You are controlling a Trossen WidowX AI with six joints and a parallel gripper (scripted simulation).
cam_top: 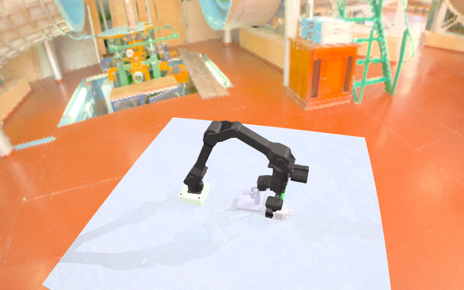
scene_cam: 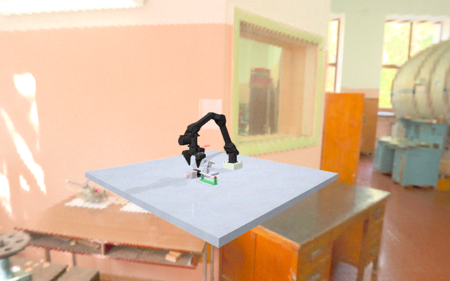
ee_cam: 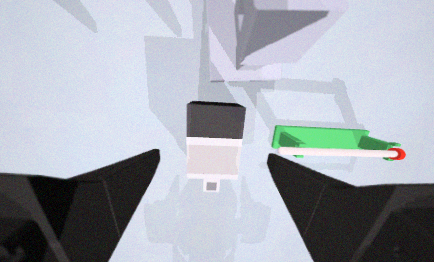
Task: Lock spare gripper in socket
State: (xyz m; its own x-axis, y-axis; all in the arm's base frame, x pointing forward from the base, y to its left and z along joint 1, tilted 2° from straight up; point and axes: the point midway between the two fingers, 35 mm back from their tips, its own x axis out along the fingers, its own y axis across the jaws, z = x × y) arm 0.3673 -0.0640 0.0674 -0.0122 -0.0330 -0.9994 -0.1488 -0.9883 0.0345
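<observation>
Now: the spare gripper 20 mm ahead of my gripper tip and 50 mm below it. Round my gripper tip: green cradle: 30 mm ahead, 150 mm to the left, 50 mm below; mount: 100 mm behind, 50 mm to the left, 20 mm below.
</observation>
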